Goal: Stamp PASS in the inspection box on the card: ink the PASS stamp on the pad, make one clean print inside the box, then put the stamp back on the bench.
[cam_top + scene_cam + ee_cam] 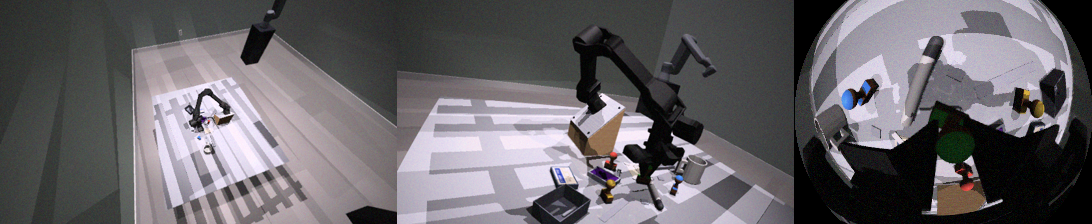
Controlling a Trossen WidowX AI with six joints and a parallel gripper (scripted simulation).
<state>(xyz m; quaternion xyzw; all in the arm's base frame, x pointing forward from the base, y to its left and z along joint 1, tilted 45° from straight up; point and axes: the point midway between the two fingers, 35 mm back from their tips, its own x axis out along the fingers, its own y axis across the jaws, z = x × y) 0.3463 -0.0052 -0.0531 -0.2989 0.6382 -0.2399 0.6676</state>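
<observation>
My gripper tip is now 8 cm past the purple ink pad, 9 cm to the left of it and 5 cm above it. Also, from my gripper tip: marker (5 cm ahead, 3 cm to the left, 5 cm below); yellow-knobbed stamp (1 cm ahead, 13 cm to the right, 4 cm below); green-knobbed stamp (right at my gripper tip).
</observation>
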